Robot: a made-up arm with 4 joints.
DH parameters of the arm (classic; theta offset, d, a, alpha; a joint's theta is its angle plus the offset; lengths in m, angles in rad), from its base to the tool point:
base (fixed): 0 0.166 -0.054 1.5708
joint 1: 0 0.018 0.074 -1.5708
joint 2: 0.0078 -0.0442 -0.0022 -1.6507
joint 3: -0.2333 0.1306 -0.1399 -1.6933
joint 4: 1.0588 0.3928 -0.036 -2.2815
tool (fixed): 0.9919 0.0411 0 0
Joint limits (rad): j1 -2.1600..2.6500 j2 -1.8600..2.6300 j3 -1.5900..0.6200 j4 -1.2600..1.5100
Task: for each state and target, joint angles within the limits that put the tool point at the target. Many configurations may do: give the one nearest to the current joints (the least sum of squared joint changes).
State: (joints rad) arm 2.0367 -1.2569 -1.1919 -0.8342
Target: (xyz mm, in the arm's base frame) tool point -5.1 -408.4 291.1
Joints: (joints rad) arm 2.4122 -1.7644 -1.5900 -1.1487
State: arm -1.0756 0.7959 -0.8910 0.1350
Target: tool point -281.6 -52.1 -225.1
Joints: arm -0.4584 0.9731 -0.0279 -0.0282
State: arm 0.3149 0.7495 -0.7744 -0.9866
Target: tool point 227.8 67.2 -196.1
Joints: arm 0.3183 0.5723 -0.5202 -0.9736
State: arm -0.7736 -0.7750 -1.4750 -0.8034
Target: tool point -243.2 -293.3 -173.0
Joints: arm -1.3206 -1.0898 -1.2446 -0.6517
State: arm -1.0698 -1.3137 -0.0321 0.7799
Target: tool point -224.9 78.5 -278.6
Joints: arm -0.7381 -1.6094 0.0613 0.7252
